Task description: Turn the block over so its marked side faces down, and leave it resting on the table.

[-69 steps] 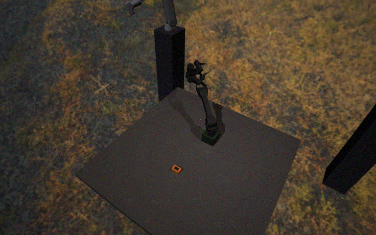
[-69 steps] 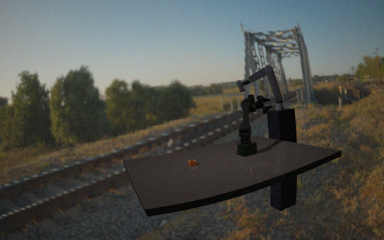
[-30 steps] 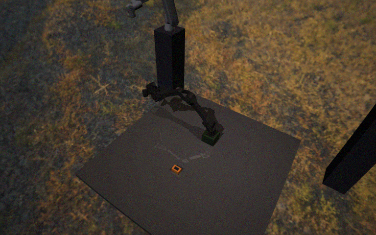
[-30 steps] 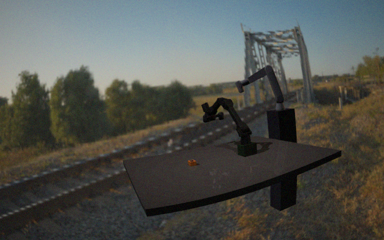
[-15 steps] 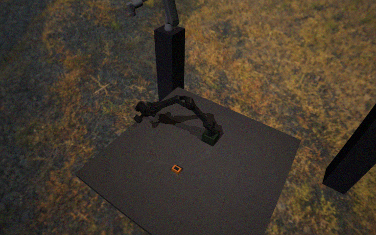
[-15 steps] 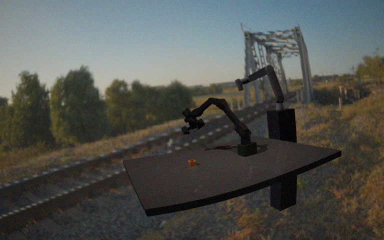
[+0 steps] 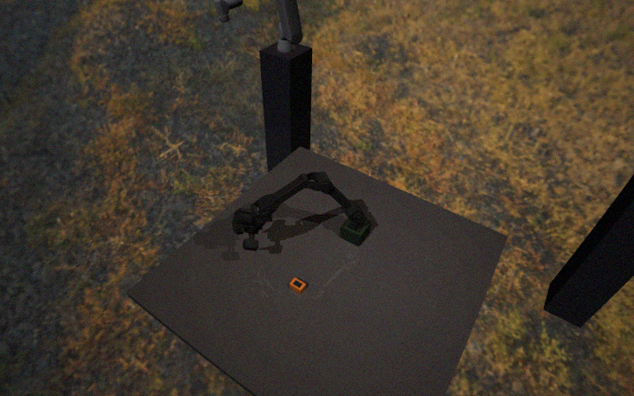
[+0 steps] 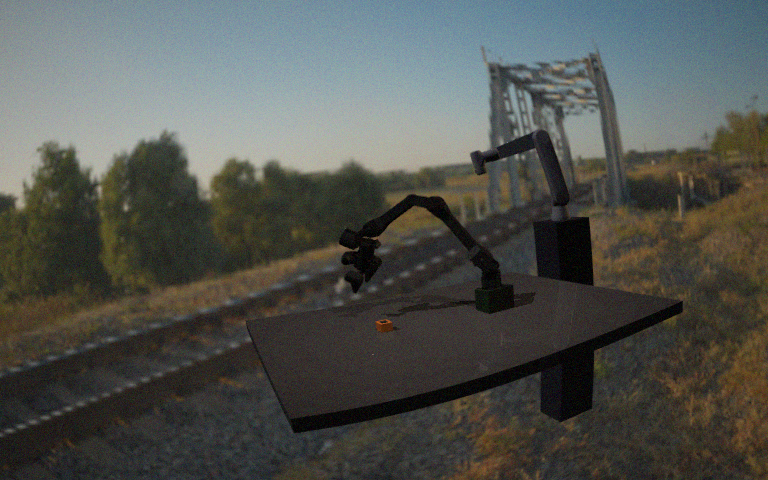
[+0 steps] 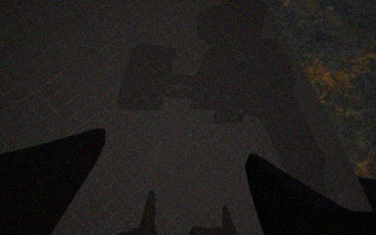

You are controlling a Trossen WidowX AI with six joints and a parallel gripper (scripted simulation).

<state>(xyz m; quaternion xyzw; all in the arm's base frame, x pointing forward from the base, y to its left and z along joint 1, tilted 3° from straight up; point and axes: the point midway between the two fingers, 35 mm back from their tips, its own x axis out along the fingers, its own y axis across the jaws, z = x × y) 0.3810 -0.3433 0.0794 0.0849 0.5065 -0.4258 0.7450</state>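
Now: the orange block 31 cm to the left of my gripper tip, 9 cm below it and 1 cm ahead of it.
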